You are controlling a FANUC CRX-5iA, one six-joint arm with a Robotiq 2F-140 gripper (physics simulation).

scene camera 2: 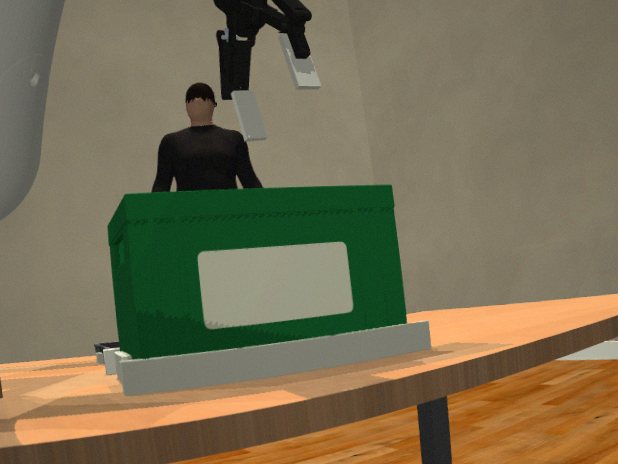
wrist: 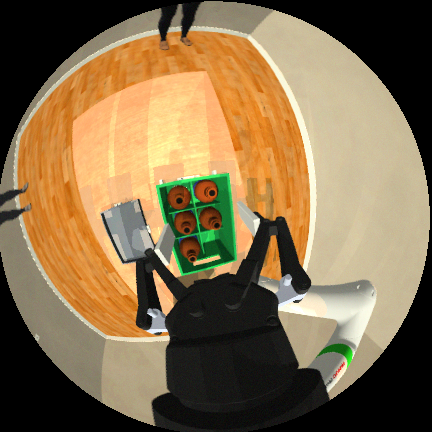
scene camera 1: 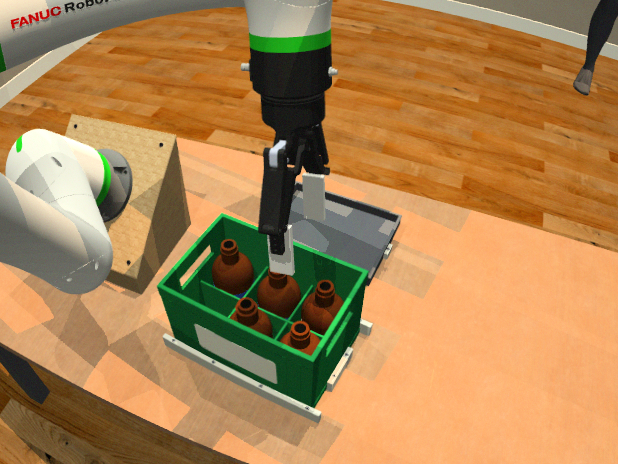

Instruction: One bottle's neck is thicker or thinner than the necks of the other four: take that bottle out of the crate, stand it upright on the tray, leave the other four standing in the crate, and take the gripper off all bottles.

Scene:
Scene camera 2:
my gripper: 280, 115
crate rim: 158, 205
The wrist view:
my gripper: 203, 219
grey tray: 126, 226
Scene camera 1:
my gripper: 299, 243
grey tray: 353, 232
crate rim: 272, 347

